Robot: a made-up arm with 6 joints. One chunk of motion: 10 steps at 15 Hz.
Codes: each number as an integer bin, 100 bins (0 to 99) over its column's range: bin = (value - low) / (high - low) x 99, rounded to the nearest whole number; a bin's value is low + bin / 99 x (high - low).
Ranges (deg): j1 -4..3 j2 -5..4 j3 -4..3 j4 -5..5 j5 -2..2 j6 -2..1
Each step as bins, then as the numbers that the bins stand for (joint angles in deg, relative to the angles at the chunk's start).
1 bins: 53 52 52 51 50 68
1 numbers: -0.25 -0.27 -0.32 0.15 0.02 0.06
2 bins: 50 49 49 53 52 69
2 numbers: -0.46 -0.55 -0.54 0.35 0.10 0.09
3 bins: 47 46 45 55 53 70
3 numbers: -0.68 -0.82 -0.82 0.56 0.14 0.12
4 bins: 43 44 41 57 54 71
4 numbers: -0.96 -1.00 -1.10 0.76 0.18 0.15
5 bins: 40 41 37 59 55 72
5 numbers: -1.17 -1.27 -1.38 0.96 0.22 0.18
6 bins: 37 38 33 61 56 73
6 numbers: -1.38 -1.55 -1.67 1.16 0.26 0.21
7 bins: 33 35 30 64 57 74
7 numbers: -1.67 -1.82 -1.88 1.46 0.30 0.24
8 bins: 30 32 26 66 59 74
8 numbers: -1.88 -2.09 -2.16 1.67 0.38 0.24
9 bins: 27 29 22 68 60 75
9 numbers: -2.09 -2.36 -2.44 1.87 0.42 0.27
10 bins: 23 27 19 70 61 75
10 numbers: -2.37 -2.55 -2.66 2.07 0.46 0.27
